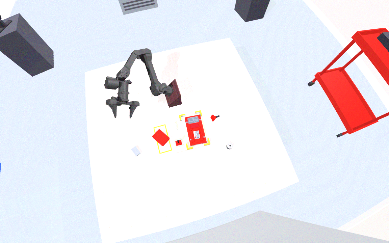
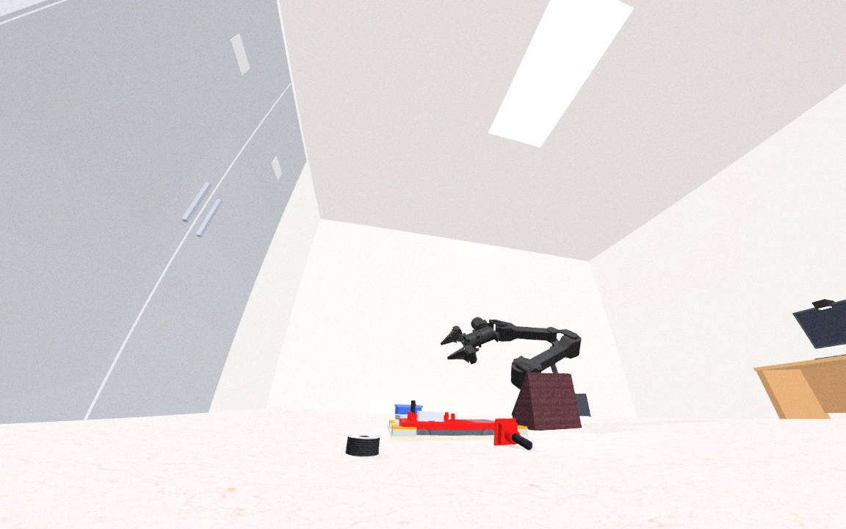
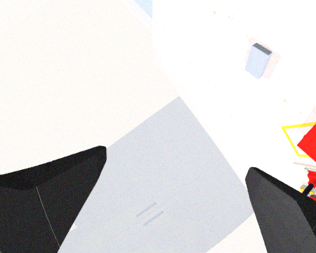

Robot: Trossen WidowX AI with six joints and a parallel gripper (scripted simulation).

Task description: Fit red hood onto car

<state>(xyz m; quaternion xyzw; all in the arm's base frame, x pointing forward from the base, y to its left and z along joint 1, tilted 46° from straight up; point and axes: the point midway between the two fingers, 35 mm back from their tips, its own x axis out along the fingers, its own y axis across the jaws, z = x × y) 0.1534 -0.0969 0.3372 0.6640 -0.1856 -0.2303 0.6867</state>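
My gripper tip is now 22 cm above the red hood, 15 cm to the right of it and 11 cm short of it. From my gripper tip the other things lie so: black wheel 55 cm to the left, 34 cm ahead, 23 cm below.
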